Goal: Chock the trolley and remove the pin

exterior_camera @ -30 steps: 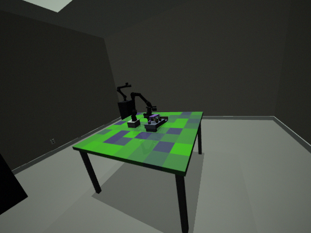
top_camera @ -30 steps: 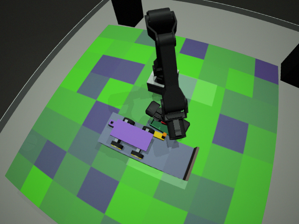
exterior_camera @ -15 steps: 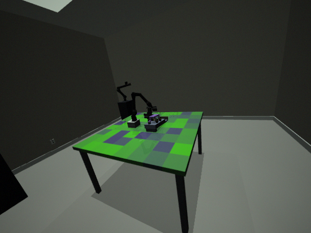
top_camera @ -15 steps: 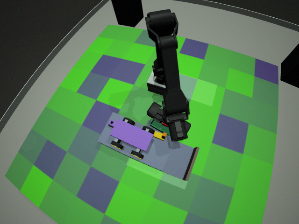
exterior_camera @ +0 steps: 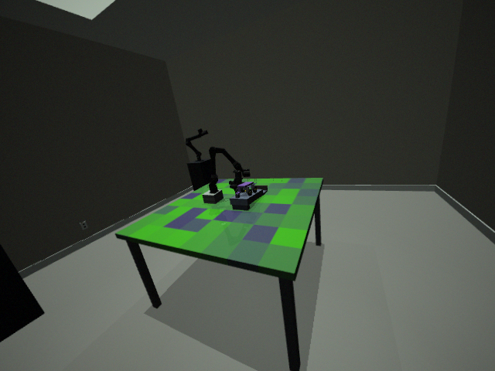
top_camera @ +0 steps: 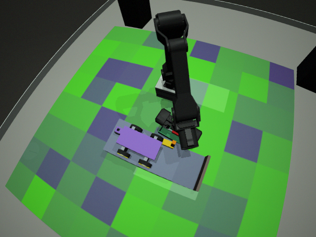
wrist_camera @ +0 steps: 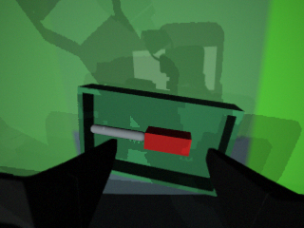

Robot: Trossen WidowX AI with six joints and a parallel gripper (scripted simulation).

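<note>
Now: gripper tip 20 mm to the left of the red-headed stop pin and 10 mm above it. The rest, counted from my gripper tip: yellow chock (70 mm ahead, 60 mm above); green tray (30 mm below, 10 mm to the right); grey ramp (130 mm ahead, 80 mm to the right, 20 mm above).
</note>
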